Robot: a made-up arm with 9 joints.
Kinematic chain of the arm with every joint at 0, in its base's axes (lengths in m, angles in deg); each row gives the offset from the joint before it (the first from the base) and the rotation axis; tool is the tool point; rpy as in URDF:
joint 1: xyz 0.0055 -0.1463 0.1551 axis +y
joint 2: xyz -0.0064 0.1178 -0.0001 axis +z
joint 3: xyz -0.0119 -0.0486 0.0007 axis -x
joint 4: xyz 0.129 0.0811 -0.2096 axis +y
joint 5: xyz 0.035 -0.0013 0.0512 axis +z
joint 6: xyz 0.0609 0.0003 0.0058 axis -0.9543 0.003 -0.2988
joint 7: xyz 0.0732 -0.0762 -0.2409 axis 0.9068 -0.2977 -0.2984
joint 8: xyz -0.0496 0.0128 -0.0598 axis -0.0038 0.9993 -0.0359
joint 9: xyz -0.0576 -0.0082 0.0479 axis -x
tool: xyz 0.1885 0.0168 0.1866 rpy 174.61 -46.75 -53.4
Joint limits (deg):
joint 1: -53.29..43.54
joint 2: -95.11..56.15
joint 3: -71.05..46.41
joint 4: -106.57..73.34
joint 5: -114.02..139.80
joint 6: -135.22..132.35
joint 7: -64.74..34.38
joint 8: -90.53..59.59
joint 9: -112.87..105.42
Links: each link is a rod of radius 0.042 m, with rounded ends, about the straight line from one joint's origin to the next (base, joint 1, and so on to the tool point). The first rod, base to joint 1, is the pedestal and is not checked.
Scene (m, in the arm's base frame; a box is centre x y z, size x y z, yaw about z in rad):
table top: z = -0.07
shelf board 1: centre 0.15 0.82 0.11 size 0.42 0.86 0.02 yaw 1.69
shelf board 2: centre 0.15 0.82 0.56 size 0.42 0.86 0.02 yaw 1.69
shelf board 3: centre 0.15 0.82 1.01 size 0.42 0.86 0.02 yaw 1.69
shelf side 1: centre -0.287 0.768 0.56 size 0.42 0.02 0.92 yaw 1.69
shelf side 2: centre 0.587 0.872 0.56 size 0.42 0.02 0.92 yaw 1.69
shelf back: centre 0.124 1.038 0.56 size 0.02 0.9 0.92 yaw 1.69
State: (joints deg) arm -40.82 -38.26 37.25 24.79 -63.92 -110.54 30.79 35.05 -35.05
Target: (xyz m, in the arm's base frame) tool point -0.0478 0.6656 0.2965
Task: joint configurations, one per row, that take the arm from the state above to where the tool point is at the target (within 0.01 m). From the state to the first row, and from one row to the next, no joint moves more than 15 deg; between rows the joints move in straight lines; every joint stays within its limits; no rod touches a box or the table.
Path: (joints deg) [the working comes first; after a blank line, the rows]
Joints at the target: -53.29 28.47 -55.88 45.12 -25.06 -109.46 34.38 59.59 -66.16
Straight joint move there: clear.

1: -42.60 -28.73 23.95 27.69 -58.37 -110.39 31.30 38.56 -39.49
2: -44.38 -19.19 10.64 30.60 -52.82 -110.23 31.82 42.06 -43.94
3: -46.16 -9.66 -2.66 33.50 -47.26 -110.08 32.33 45.57 -48.38
4: -47.95 -0.13 -15.97 36.41 -41.71 -109.93 32.84 49.07 -52.83
5: -49.73 9.41 -29.27 39.31 -36.16 -109.77 33.35 52.58 -57.27
6: -51.51 18.94 -42.57 42.22 -30.61 -109.62 33.87 56.08 -61.71
7: -53.29 28.47 -55.88 45.12 -25.06 -109.46 34.38 59.59 -66.16

